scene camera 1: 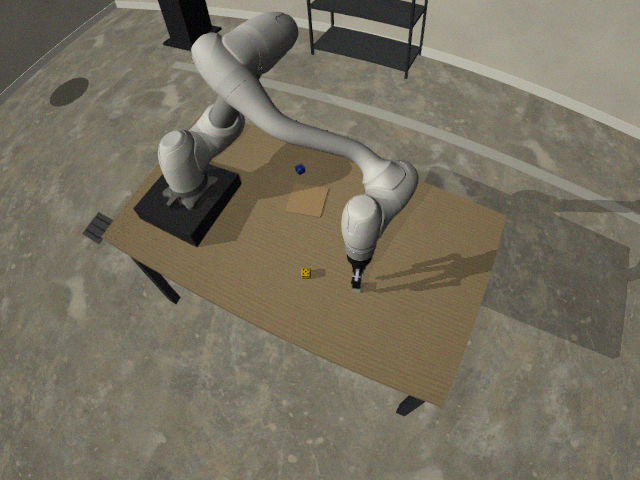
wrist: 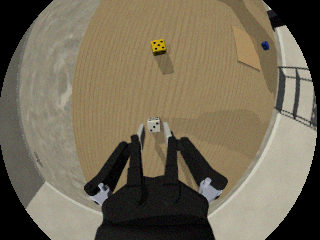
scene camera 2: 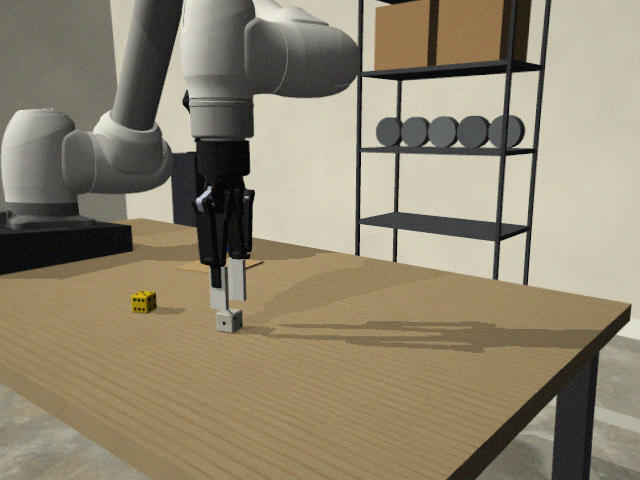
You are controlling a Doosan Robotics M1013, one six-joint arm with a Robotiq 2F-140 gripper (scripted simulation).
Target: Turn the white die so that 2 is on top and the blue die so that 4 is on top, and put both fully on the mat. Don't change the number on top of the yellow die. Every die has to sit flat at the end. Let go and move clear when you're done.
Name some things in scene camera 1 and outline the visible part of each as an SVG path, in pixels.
A tan mat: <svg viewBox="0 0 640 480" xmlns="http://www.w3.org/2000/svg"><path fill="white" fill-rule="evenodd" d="M295 183L285 212L320 218L329 188Z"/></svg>
